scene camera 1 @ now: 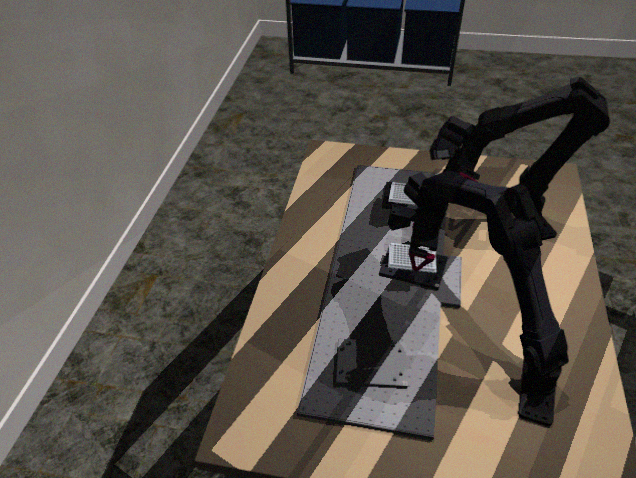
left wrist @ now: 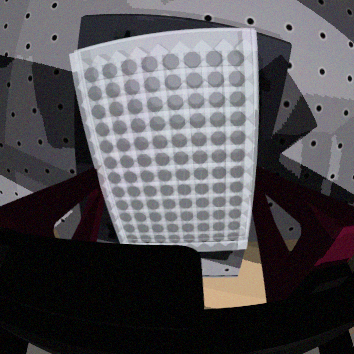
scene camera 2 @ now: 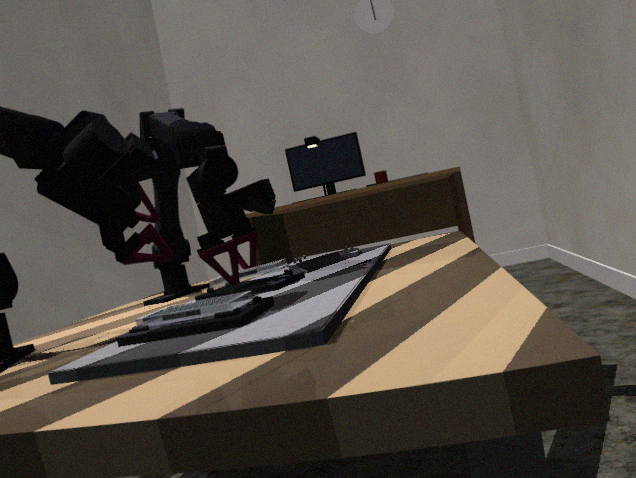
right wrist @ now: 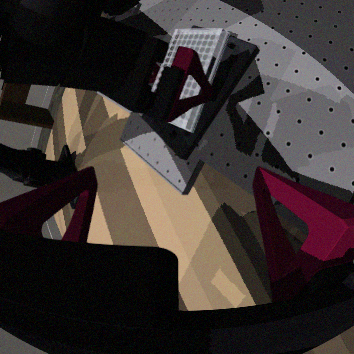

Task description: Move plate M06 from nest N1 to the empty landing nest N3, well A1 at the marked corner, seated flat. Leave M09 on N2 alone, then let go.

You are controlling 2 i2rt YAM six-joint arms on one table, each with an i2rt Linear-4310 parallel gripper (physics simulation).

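Note:
White well plate M06 (scene camera 1: 402,256) (scene camera 2: 266,268) (left wrist: 172,133) (right wrist: 207,42) lies on the dark middle nest (scene camera 1: 411,279) (left wrist: 274,46) of the grey breadboard (scene camera 1: 363,213) (scene camera 2: 307,313). My left gripper (scene camera 1: 421,261) (scene camera 2: 232,266) (left wrist: 176,173) is shut on this plate, one red finger on each long side. Plate M09 (scene camera 1: 400,193) (scene camera 2: 198,305) sits on its own nest at the board's far end in scene camera 1. A third nest (scene camera 1: 345,360) (scene camera 2: 330,256) is bare. My right gripper (scene camera 2: 145,229) (right wrist: 174,175) is open and empty, raised beside the board over the table.
The striped wooden table (scene camera 1: 278,403) (scene camera 2: 435,308) carries the breadboard. A blue shelf unit (scene camera 1: 370,62) stands on the floor beyond the table. A desk (scene camera 2: 373,209) with a monitor (scene camera 2: 326,161) stands behind it in scene camera 2.

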